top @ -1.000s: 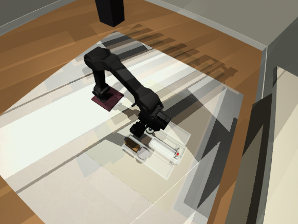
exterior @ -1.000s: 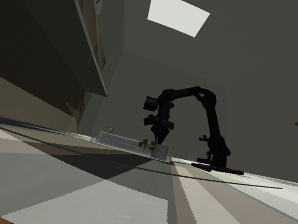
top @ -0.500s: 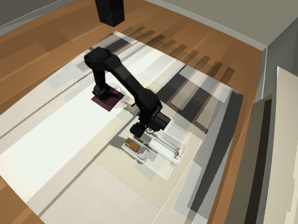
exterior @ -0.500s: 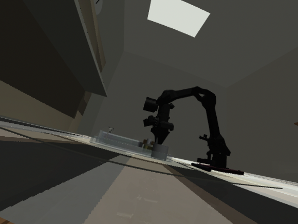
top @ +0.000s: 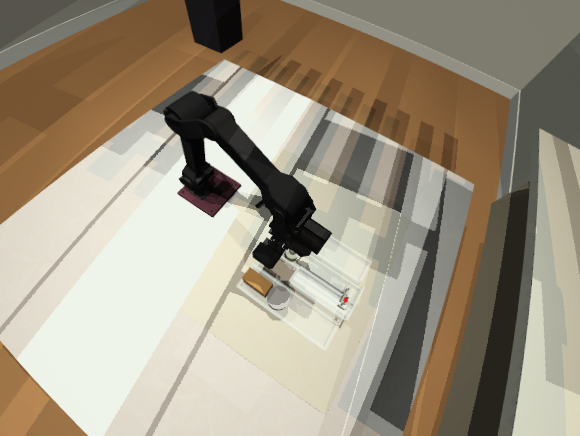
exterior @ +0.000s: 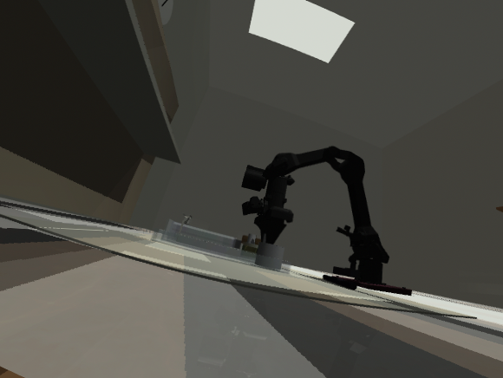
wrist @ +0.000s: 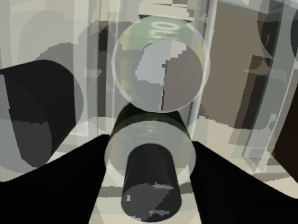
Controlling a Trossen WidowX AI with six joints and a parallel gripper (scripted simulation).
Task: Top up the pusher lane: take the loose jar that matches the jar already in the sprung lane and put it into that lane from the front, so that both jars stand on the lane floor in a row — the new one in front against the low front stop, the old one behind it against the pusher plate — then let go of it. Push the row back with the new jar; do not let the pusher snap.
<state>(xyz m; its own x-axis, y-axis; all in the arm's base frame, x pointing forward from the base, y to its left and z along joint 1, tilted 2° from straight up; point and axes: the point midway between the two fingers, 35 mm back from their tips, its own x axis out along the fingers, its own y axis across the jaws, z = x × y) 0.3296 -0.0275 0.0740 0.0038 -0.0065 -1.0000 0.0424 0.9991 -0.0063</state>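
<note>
Right now my gripper tip is 1 cm short of the brown box and 13 cm to the left of it. From my gripper tip the other things lie so: red mark (23 cm ahead, 5 cm to the right, 3 cm above).
</note>
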